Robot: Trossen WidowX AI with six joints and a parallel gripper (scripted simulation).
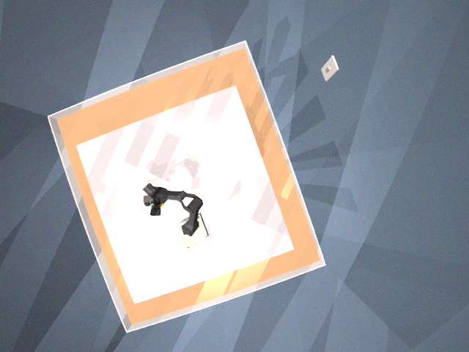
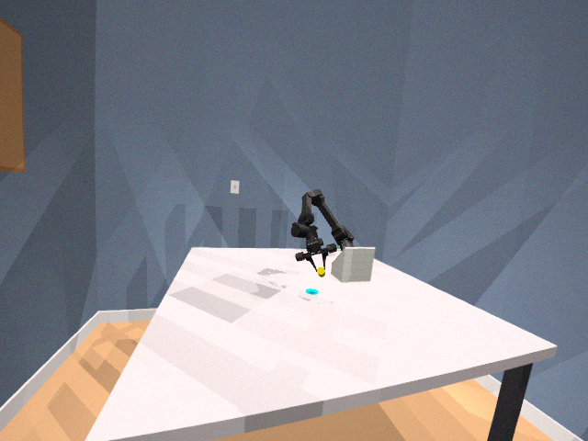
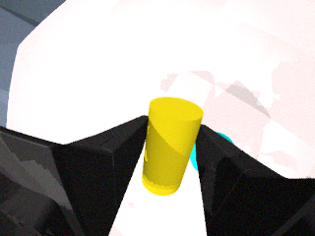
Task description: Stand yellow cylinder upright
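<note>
My gripper tip is now 2 cm short of the cyan circle, 3 cm to the left of it and 11 cm above it. Also, from my gripper tip: yellow tall cylinder (1 cm behind, 1 cm to the right, 1 cm below).
</note>
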